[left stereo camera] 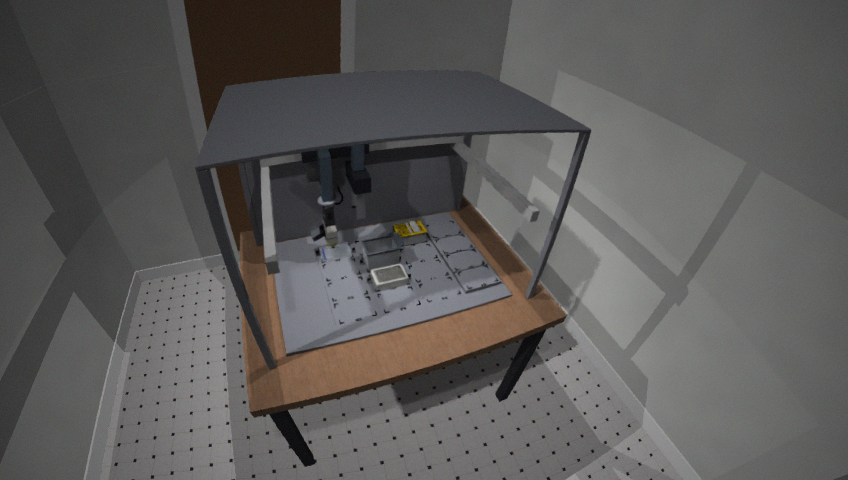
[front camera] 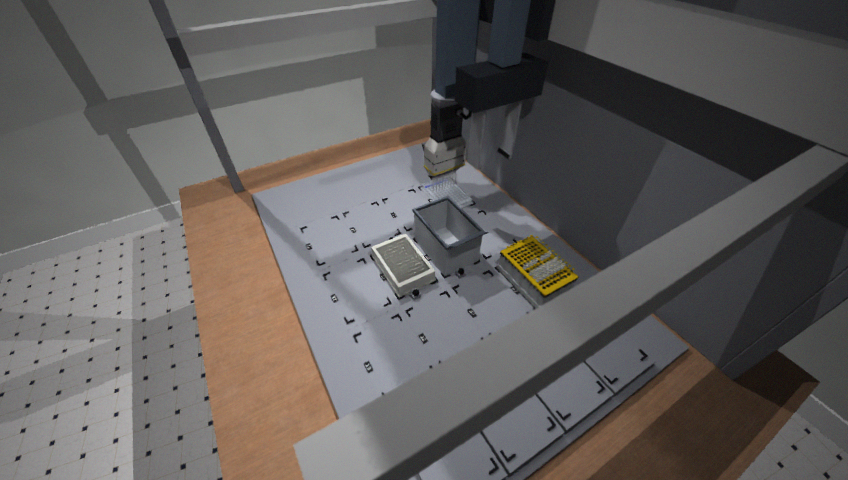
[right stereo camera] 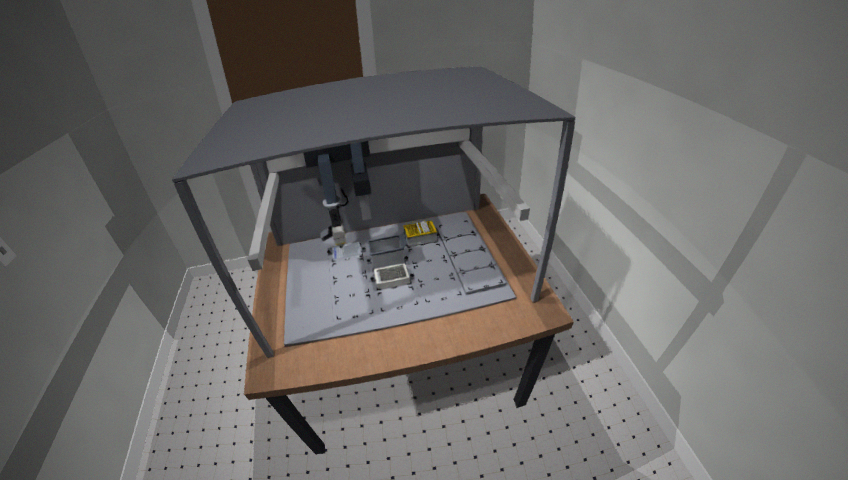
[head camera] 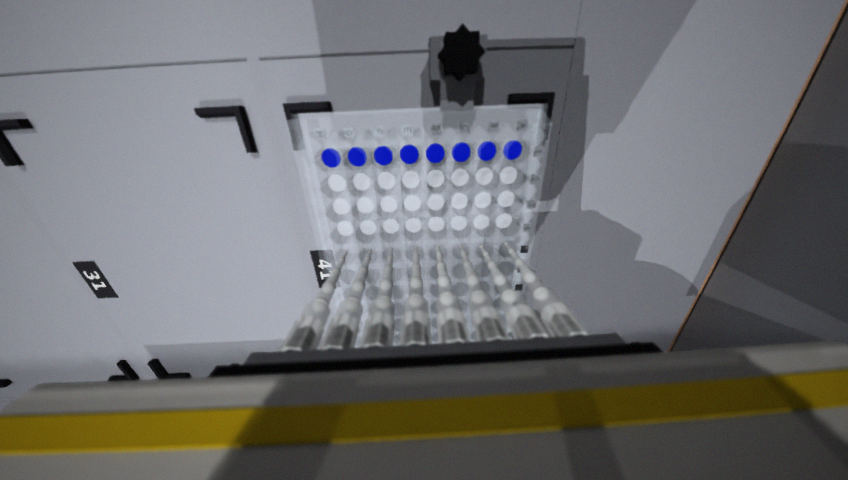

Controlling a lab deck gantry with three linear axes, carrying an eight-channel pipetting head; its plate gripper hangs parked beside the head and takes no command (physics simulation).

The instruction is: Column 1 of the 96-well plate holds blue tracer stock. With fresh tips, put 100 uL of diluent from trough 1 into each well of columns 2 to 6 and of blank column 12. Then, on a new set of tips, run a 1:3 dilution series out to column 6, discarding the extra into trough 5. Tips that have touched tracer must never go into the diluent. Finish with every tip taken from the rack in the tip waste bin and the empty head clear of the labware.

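The clear 96-well plate lies at the back of the deck. In the head camera its first column is blue and the following three columns are whitish. My pipetting head carries eight clear tips. Their ends are at the fifth column; whether they are inside the wells cannot be told. The parked plate gripper hangs beside the head, its fingers apart and empty. The white-rimmed trough block and the yellow tip rack, partly filled, stand apart from the head.
The tall grey tip waste bin stands between the plate and the other labware. A black knob stands at the plate's blue-column side. A dark rear panel rises along the deck's back edge.
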